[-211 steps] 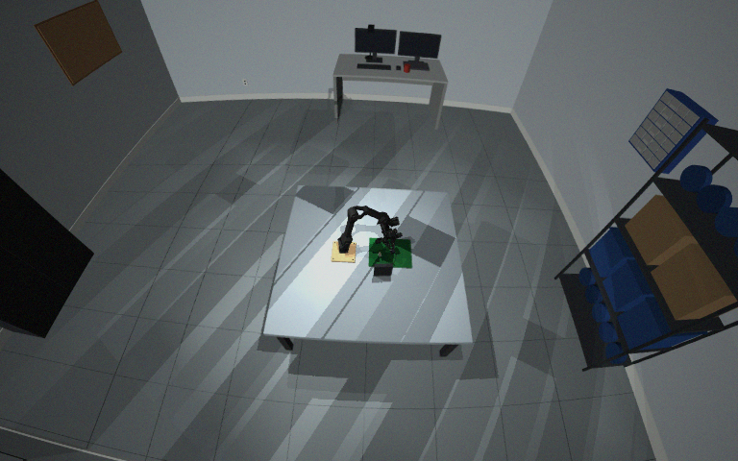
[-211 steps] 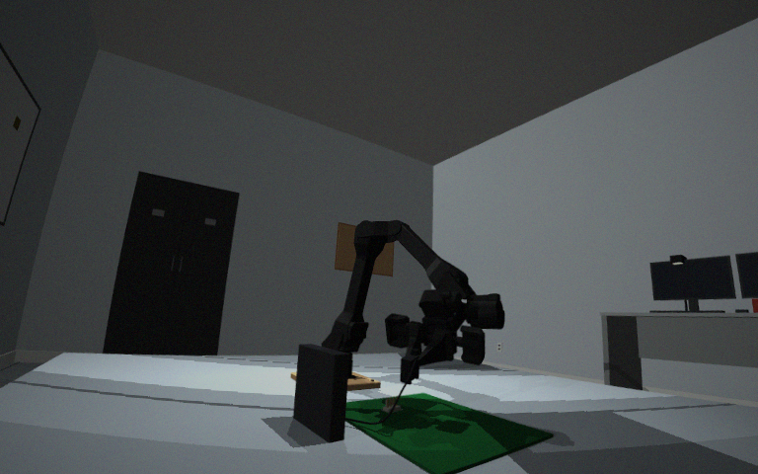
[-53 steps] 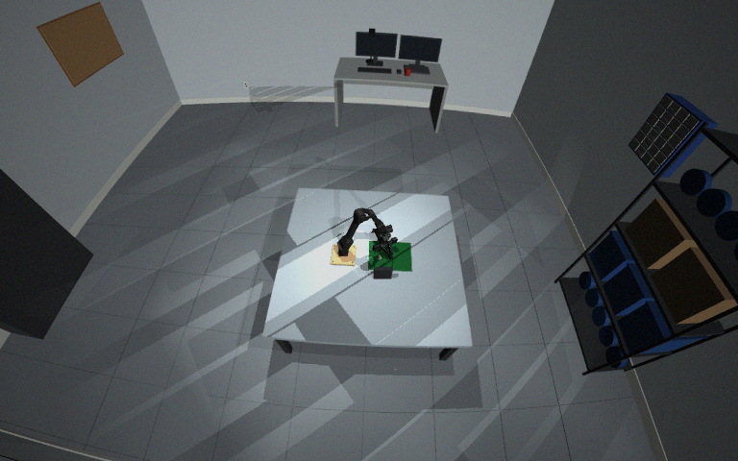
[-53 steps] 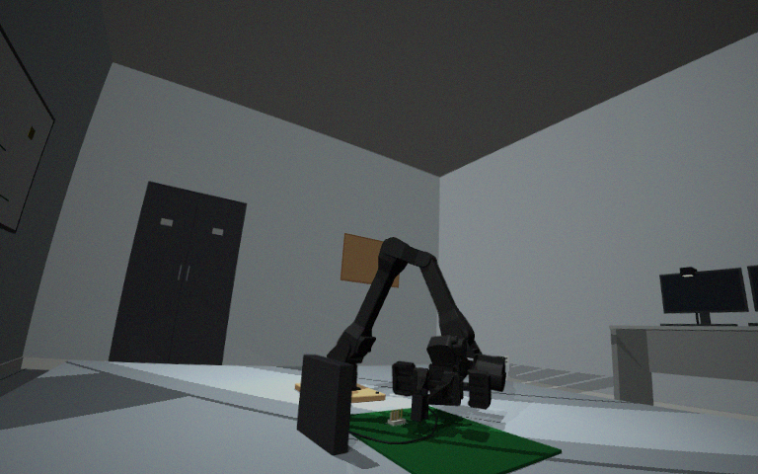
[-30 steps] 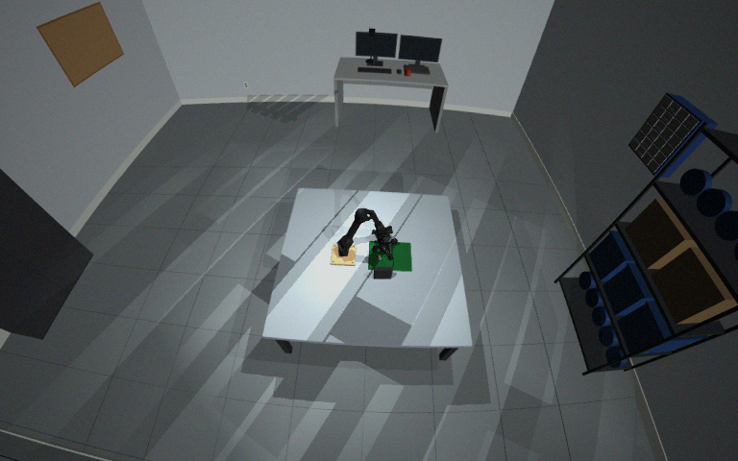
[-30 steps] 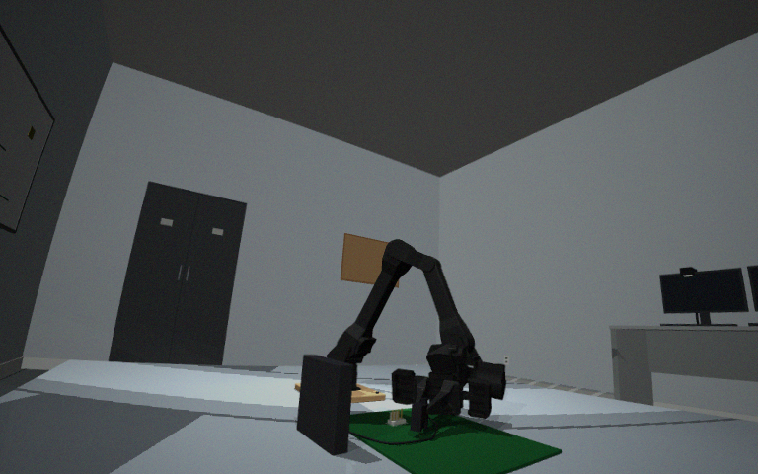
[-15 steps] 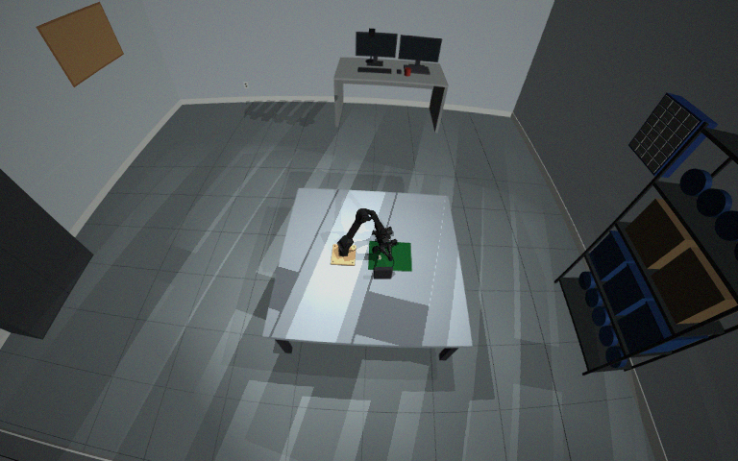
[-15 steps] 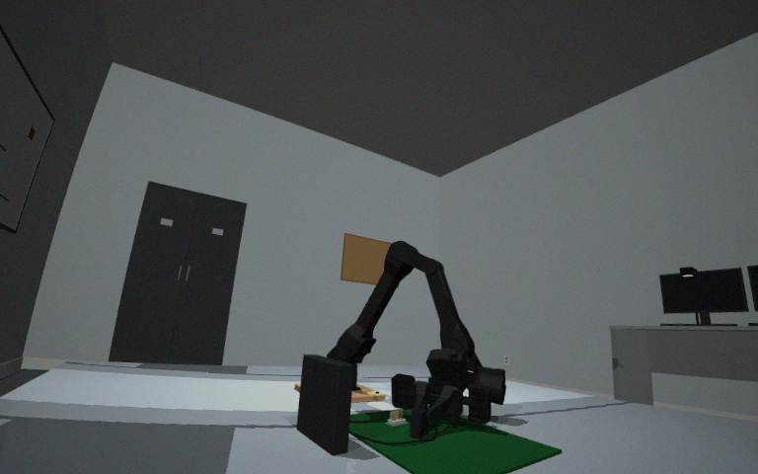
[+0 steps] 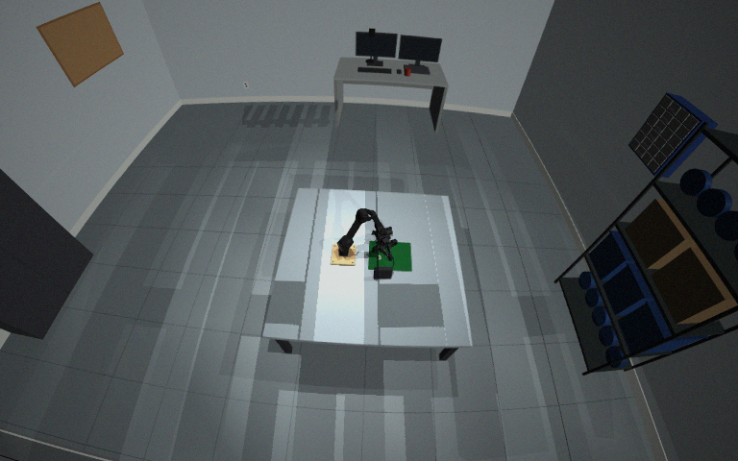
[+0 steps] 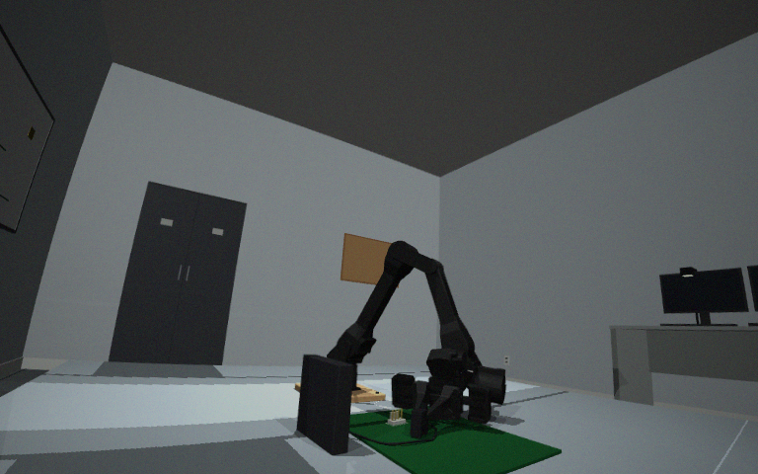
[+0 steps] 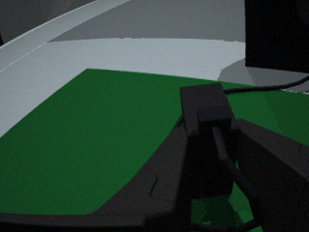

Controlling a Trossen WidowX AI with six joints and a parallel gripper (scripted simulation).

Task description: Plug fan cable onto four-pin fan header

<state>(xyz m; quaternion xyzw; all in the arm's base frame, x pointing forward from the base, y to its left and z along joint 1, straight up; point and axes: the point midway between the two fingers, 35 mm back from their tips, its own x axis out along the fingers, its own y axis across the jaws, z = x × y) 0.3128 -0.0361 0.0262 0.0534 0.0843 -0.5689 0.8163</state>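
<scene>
Now: gripper tip 1 cm above the black fan plug. The rest, counted from my gripper tip: green board 5 cm below, 3 cm to the left, 1 cm ahead; then black fan 14 cm to the right, 7 cm behind, 2 cm above; then four-pin header 7 cm behind, 3 cm below, 1 cm to the left.
</scene>
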